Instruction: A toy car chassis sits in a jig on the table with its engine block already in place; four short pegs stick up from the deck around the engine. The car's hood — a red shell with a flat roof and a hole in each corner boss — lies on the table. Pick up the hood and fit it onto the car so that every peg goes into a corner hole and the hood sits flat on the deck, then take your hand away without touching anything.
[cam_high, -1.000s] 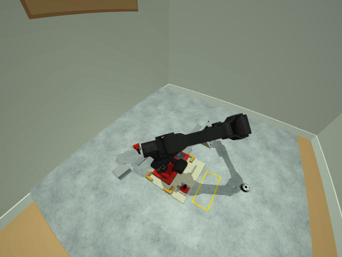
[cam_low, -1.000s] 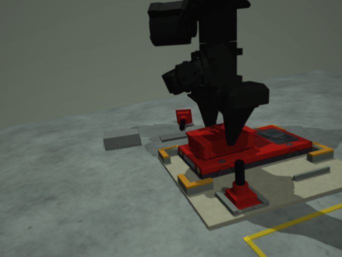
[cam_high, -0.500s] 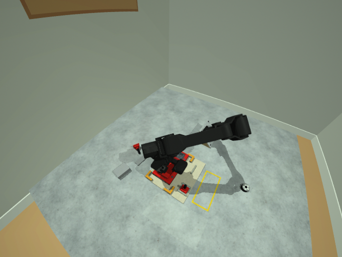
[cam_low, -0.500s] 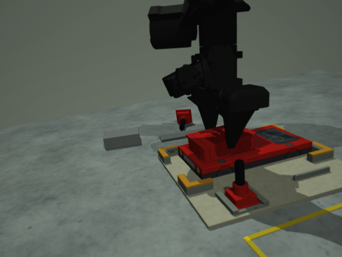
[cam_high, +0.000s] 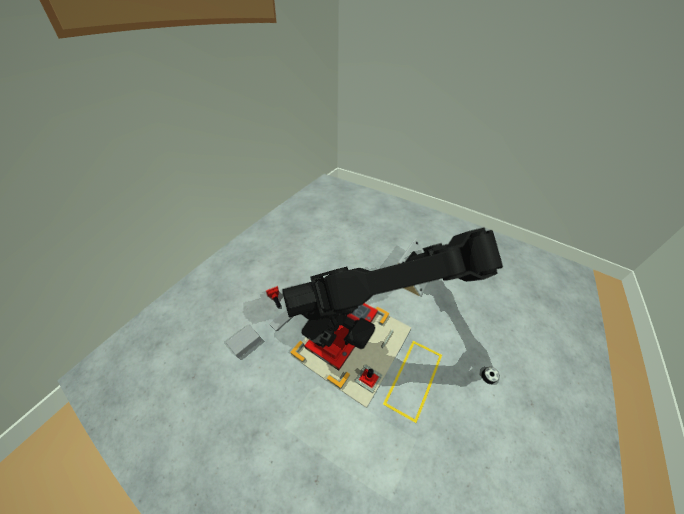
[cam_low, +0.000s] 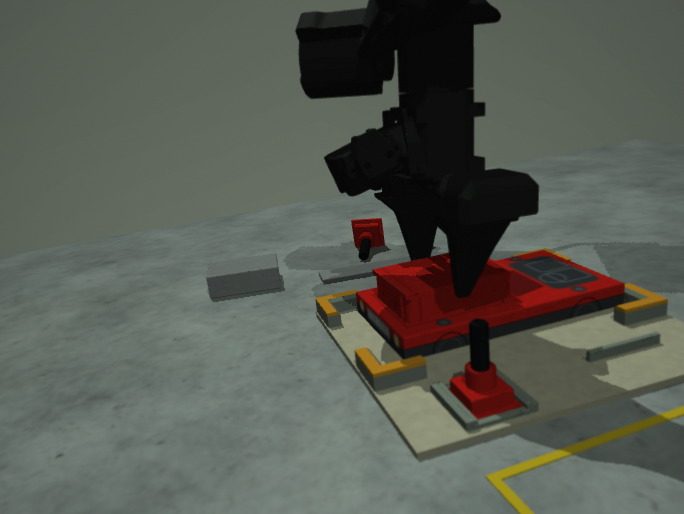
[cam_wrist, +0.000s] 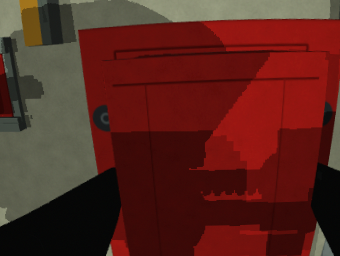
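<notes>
Now: gripper tip right at the red hood. Round my gripper tip: small wheel (150 mm behind, 390 mm to the left, 30 mm below); then grey strip (10 mm ahead, 160 mm to the right, 40 mm below); then engine block (10 mm below).
</notes>
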